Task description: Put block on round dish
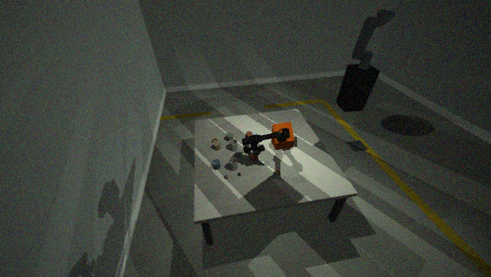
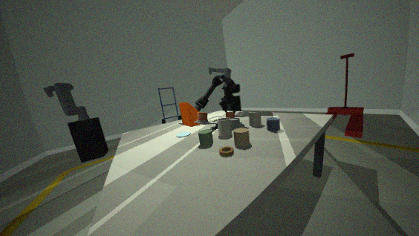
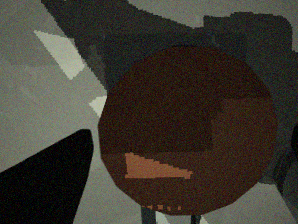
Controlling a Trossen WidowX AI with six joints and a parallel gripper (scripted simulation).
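My gripper tip is now 4 cm above the grey-teal block. The rest, counted from my gripper tip: pale-blue round dish 39 cm to the right, 8 cm below, 5 cm behind; balance 14 cm to the right, 4 cm below; red-brown cup 2 cm to the left, 2 cm below.
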